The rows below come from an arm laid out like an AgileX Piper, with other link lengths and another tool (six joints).
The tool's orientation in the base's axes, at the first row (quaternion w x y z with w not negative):
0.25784 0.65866 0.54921 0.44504
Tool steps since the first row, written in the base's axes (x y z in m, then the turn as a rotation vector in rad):
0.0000 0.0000 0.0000 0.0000 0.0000 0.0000
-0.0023 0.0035 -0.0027 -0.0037 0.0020 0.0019
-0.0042 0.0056 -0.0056 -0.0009 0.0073 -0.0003
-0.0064 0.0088 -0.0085 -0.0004 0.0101 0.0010
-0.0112 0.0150 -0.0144 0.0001 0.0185 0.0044
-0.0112 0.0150 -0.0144 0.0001 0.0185 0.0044
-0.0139 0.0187 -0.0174 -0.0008 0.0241 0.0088
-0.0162 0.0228 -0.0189 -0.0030 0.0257 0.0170
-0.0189 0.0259 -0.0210 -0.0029 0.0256 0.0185
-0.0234 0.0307 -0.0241 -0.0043 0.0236 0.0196
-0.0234 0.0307 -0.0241 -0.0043 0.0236 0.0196
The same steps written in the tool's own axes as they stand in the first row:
0.0000 0.0000 0.0000 0.0000 0.0000 0.0000
0.0025 -0.0043 -0.0002 0.0025 -0.0008 -0.0038
0.0036 -0.0082 -0.0002 0.0069 -0.0026 0.0004
0.0058 -0.0125 -0.0002 0.0099 -0.0020 0.0007
0.0099 -0.0214 -0.0007 0.0190 -0.0012 0.0008
0.0099 -0.0214 -0.0007 0.0190 -0.0012 0.0008
0.0125 -0.0262 -0.0011 0.0256 0.0005 -0.0012
0.0160 -0.0297 -0.0018 0.0296 0.0058 -0.0068
0.0183 -0.0336 -0.0027 0.0300 0.0071 -0.0074
0.0219 -0.0396 -0.0044 0.0284 0.0079 -0.0094
0.0219 -0.0396 -0.0044 0.0284 0.0079 -0.0094

